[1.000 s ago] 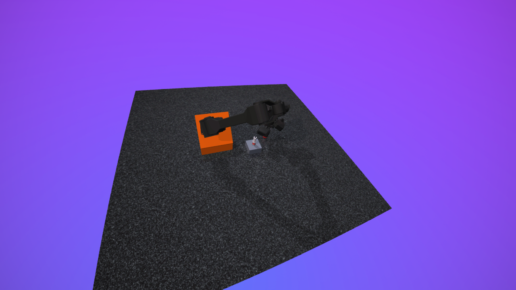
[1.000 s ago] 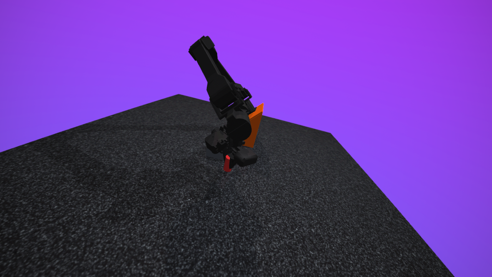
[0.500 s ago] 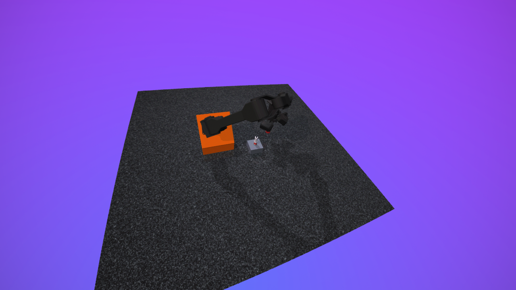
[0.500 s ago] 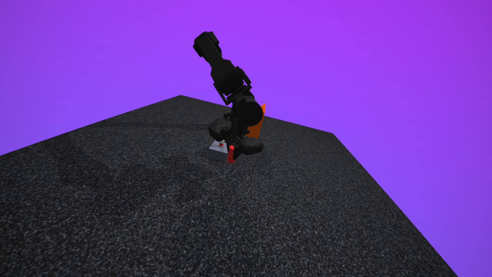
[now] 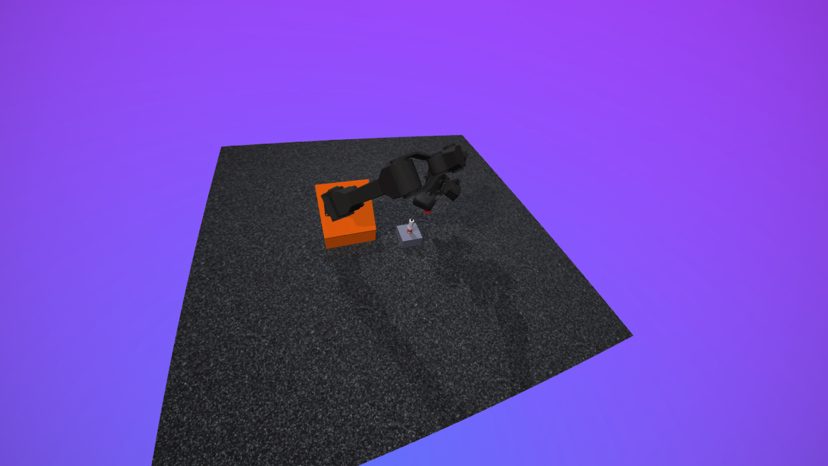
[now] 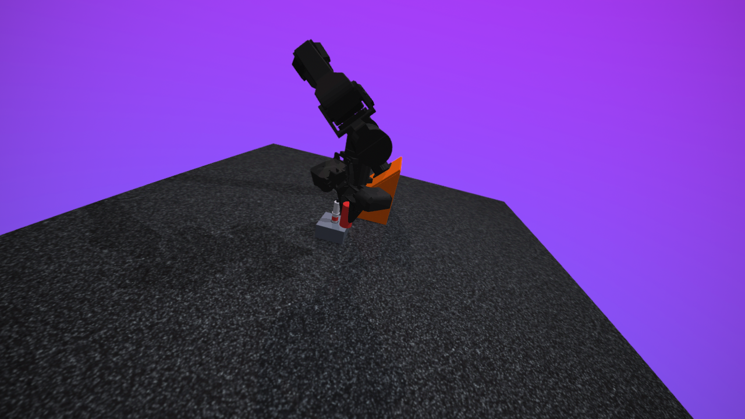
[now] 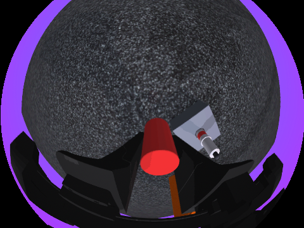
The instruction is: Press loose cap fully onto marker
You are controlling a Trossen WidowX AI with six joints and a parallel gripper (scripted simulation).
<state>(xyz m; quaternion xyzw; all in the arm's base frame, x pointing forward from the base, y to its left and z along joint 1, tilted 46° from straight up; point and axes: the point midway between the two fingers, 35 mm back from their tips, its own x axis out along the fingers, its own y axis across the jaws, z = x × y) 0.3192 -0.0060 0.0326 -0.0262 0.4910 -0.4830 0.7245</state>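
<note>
My gripper tip is 80 mm above the grey holder block, 70 mm past it and 50 mm to the left of it. Round my gripper tip: red cap: 10 mm above.
</note>
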